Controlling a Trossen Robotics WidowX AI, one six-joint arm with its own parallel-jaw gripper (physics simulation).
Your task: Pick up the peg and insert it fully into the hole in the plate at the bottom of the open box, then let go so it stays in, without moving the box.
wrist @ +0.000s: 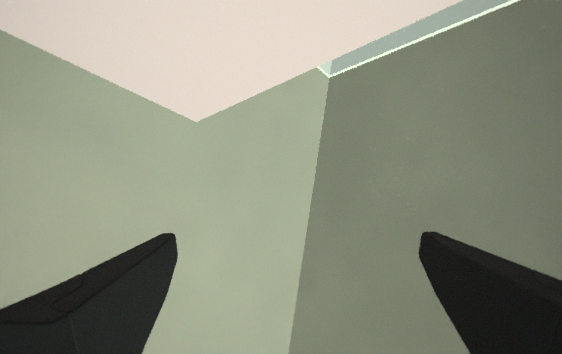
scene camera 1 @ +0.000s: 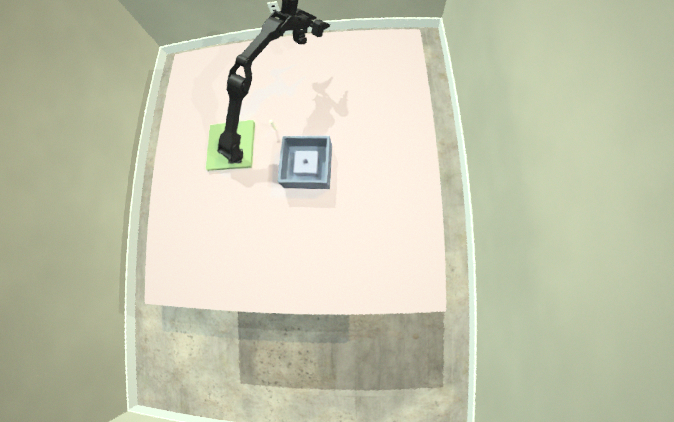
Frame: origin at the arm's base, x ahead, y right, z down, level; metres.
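Seen in the pictures: gripper, between the fingertips: [wrist: 299, 244] [scene camera 1: 322, 21]; arm's base, origin of its link: [scene camera 1: 235, 156].
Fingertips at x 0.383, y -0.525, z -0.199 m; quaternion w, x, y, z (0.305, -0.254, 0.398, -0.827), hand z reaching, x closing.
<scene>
Offsets run from my fingertips to a thing's top centre. "pt": to the spot under its first point. Level surfaces: height alone.
The peg {dx -0.220, dy +0.394, dz +0.143 m} [scene camera 1: 273, 125], a small, thin, pale yellow-green stick, stands on the pink table in the scene view, between the green board and the box; whether it is exactly upright is too small to tell. The open blue-grey box {dx -0.067, dy +0.571, dz +0.125 m} [scene camera 1: 305, 185] is to its right and nearer the front. A white square plate {dx -0.067, dy +0.571, dz +0.162 m} [scene camera 1: 299, 168] lies at the bottom of the box, with a dark hole {pt dx -0.071, dy +0.563, dz +0.184 m} [scene camera 1: 305, 161] at its middle. My gripper [scene camera 1: 314, 33] [wrist: 299, 244] is open and empty, raised high near the back edge of the table, far from peg and box. Peg and box do not show in the wrist view.
My black arm [scene camera 1: 233, 115] rises from the green board [scene camera 1: 247, 129] at the left and reaches to the back. The pink table {dz +0.223 m} [scene camera 1: 300, 250] [wrist: 200, 45] extends in front of the box. Green-grey walls [scene camera 1: 550, 200] [wrist: 225, 200] stand around the table.
</scene>
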